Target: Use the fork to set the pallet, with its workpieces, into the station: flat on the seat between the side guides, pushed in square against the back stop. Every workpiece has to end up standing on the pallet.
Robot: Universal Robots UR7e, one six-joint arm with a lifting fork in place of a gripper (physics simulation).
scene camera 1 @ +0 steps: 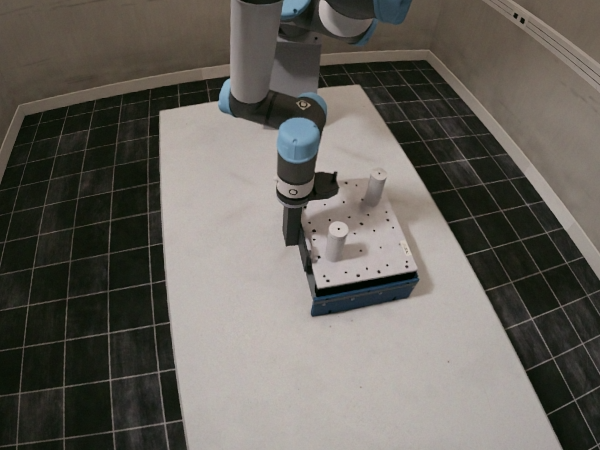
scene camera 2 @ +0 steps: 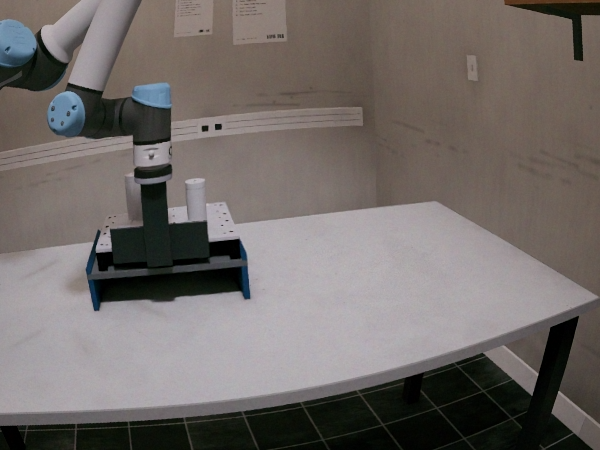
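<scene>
The pallet (scene camera 1: pixel 352 220) (scene camera 2: pixel 220 215), a white perforated plate on a dark base, lies level between the blue side guides (scene camera 1: pixel 365 296) (scene camera 2: pixel 244 275) of the station. Its base appears at the height of the grey seat (scene camera 2: pixel 130 272); contact cannot be told. The back stop is hidden. One white cylindrical workpiece (scene camera 1: pixel 335 242) (scene camera 2: pixel 196 200) and another workpiece (scene camera 1: pixel 375 187) (scene camera 2: pixel 132 200) stand upright on the pallet. My dark fork (scene camera 1: pixel 304 252) (scene camera 2: pixel 190 242) is upright at the pallet's open side, its back plate close to the edge; its tines are hidden, apparently under the pallet.
The station stands on the white table (scene camera 1: pixel 260 360) (scene camera 2: pixel 350 310). The arm's wrist (scene camera 1: pixel 296 165) (scene camera 2: pixel 152 125) is directly above the fork, near the workpieces. Grey walls (scene camera 1: pixel 125 40) (scene camera 2: pixel 425 125) stand beyond the table.
</scene>
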